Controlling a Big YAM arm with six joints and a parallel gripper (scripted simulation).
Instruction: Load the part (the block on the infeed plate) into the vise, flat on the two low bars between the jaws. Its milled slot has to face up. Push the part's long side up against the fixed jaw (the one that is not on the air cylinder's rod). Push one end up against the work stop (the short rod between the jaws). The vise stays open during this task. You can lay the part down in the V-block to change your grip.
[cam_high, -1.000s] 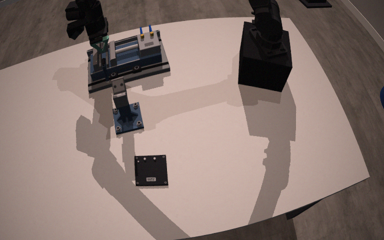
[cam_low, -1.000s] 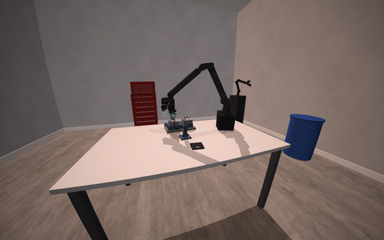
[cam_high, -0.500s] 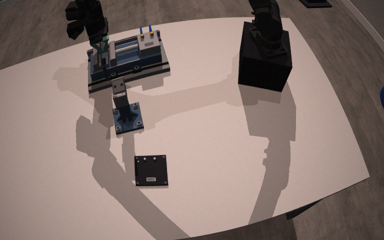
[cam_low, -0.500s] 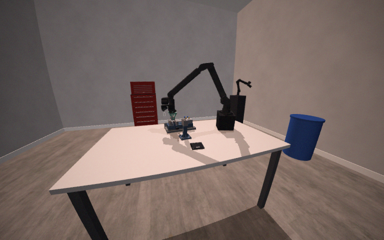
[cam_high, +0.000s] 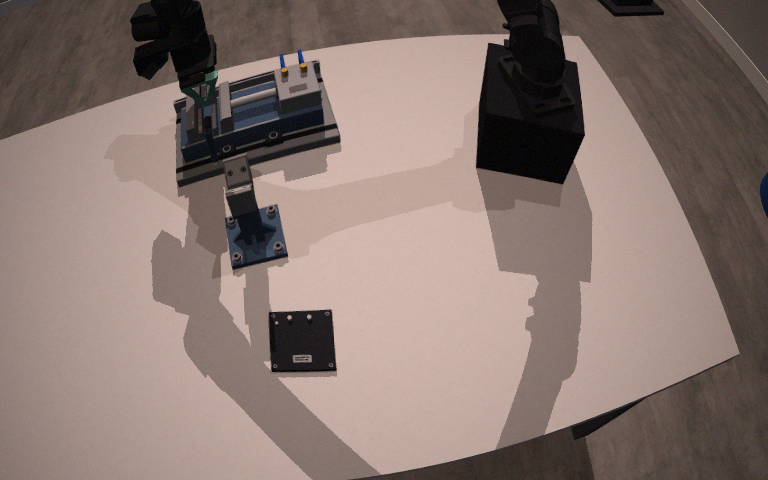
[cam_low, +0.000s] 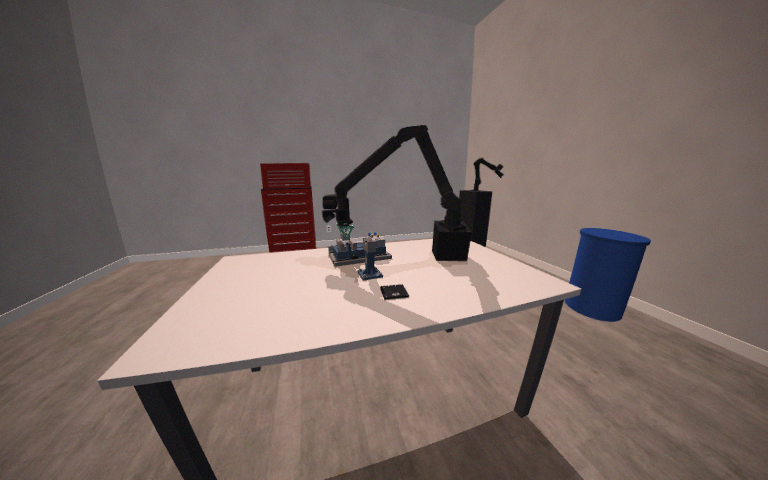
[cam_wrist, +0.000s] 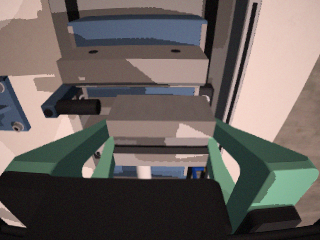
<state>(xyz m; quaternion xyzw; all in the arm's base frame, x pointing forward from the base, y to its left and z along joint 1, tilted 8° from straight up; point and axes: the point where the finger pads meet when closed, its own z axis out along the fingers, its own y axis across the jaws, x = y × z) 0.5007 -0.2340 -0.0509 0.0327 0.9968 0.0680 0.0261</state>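
The part lies 10 mm above my hand. The rest, counted from my hand: fixed jaw: 40 mm below, 30 mm ahead, 20 mm to the left; then moving jaw: 40 mm below, 30 mm behind, 20 mm to the left; then dark short rod: 70 mm to the left, 20 mm below, 10 mm ahead.
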